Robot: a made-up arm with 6 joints.
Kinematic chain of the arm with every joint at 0, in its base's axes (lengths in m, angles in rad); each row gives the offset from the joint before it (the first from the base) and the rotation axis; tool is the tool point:
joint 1: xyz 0 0 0.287 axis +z
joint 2: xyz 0 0 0 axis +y
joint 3: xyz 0 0 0.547 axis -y
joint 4: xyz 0 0 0 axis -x
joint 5: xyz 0.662 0 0 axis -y
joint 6: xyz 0 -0.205 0 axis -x
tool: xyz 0 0 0
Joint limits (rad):
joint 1: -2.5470..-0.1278
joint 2: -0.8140..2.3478
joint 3: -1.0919..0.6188
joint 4: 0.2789..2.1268
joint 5: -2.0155..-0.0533
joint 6: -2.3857..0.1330
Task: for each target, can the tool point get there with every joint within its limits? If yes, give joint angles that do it. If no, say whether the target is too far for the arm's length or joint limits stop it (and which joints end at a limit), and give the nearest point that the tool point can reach.
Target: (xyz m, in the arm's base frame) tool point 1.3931 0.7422 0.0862
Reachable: no: too far | nearest point 1.1495 -0.0386 0.1084 | short by 0.818 m
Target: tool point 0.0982 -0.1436 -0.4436
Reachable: yes | joints -0.3352 1.8715 -0.5528 1.0429 -0.2579 -1.5778
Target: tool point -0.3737 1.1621 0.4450
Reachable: no: joint limits stop it (at a limit: joint 2, joint 3, joint 4) | nearest point -0.0997 0.3101 0.0440 | short by 0.981 m
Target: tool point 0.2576 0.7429 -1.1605
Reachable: no: too far | nearest point 0.2577 0.0760 -0.7657 | short by 0.775 m
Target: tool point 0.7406 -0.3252 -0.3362
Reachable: yes | joints -0.4729 1.5394 0.0627 1.8061 -0.2561 -1.8382
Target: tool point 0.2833 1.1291 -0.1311
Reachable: no: joint limits stop it (at a limit: joint 2, joint 4) | nearest point 0.0822 0.3275 -0.1137 | short by 0.827 m
